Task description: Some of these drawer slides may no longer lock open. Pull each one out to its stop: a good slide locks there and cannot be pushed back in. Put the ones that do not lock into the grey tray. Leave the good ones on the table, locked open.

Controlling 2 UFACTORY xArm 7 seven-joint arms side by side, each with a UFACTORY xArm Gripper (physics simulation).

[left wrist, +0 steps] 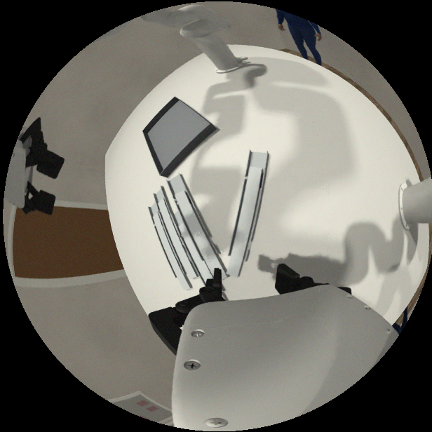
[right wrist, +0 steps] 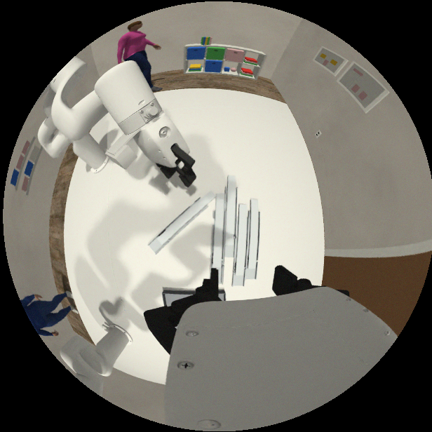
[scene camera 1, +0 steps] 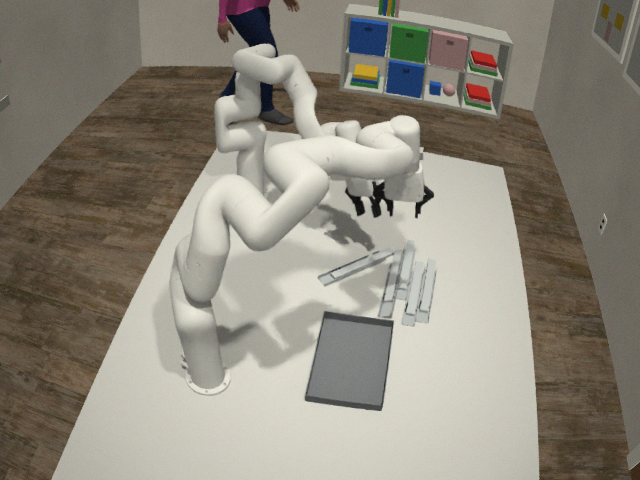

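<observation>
One silvery drawer slide lies at an angle, apart from the others at its lower end. Several more slides lie side by side to its right in the scene view, among them a left one, one set farther back and a rightmost one. The grey tray holds no slide. My left gripper is open and empty, above the table behind the slides. My right gripper is open and empty, high up.
The two arms are close together in the scene view, the right forearm overlapping the left one there. The right arm's base stands left of the tray. A person and a shelf unit are beyond the table.
</observation>
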